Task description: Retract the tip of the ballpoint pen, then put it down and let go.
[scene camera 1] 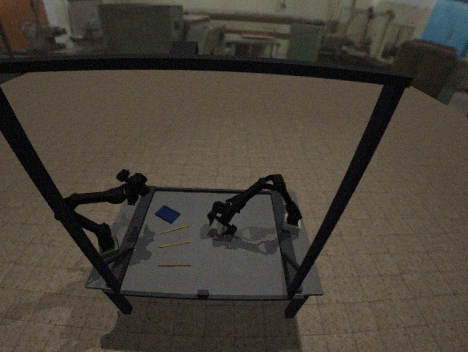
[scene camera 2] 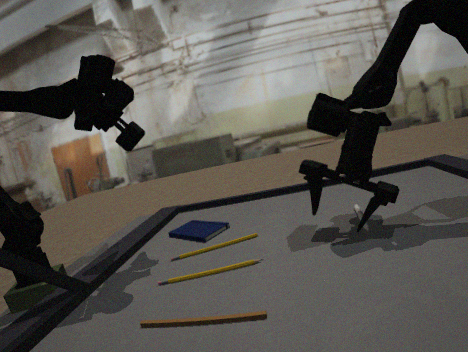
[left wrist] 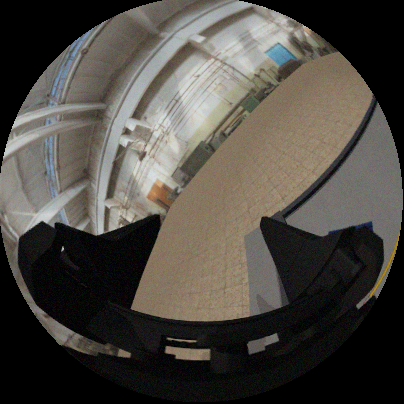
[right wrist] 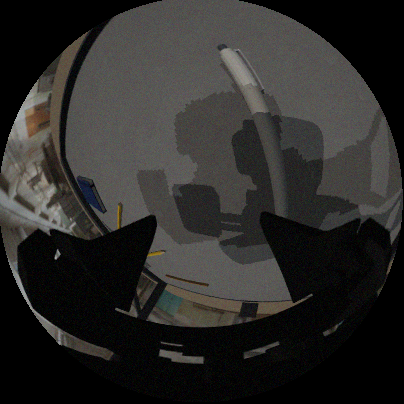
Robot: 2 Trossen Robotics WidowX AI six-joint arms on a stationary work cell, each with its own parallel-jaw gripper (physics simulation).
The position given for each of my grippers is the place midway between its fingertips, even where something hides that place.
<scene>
My left gripper (scene camera 2: 119, 122) is open, with nothing in its grasp. A blue notebook (scene camera 2: 202, 231) rests on the table. I also see my right gripper (scene camera 2: 335, 223), a ballpoint pen (right wrist: 247, 81) and a dark raised rim (scene camera 2: 42, 318).
My left gripper is seen too in the left wrist view (left wrist: 211, 221). My right gripper shows as well in the right wrist view (right wrist: 208, 219). The dark raised rim shows as well in scene camera 1 (scene camera 1: 119, 268) and in the right wrist view (right wrist: 74, 68). The left wrist view misses the ballpoint pen: it is out of frame.
</scene>
